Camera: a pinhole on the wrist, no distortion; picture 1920 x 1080 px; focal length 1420.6 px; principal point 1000.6 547.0 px. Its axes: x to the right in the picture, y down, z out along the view. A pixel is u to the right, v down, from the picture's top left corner.
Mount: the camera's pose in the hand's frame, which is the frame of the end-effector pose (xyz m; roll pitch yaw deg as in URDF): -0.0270 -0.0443 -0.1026 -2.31 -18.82 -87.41
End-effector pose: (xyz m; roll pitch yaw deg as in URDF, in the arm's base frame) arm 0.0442 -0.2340 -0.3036 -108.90 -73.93 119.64
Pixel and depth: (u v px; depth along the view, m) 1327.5 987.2 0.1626
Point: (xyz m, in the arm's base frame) -0.0154 -0.2632 -0.2745
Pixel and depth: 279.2 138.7 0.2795
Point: -0.0874 -0.1140 -0.4628
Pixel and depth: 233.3 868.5 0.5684
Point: -0.3660 0.1381 -0.3481
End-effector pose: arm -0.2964 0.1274 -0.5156 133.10 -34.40 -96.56
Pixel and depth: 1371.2 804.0 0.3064
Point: -0.4505 0.0224 -0.6234
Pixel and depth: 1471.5 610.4 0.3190
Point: -0.4498 0.0379 -0.6712
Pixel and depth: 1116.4 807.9 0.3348
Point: -0.4957 0.0447 -0.5907
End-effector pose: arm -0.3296 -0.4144 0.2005 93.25 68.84 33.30
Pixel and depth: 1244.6 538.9 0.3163
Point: -0.2218 -0.5998 0.2156
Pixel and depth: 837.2 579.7 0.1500
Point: -0.3021 -0.4378 0.2263
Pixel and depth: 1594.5 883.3 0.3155
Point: -0.2446 -0.6355 0.1152
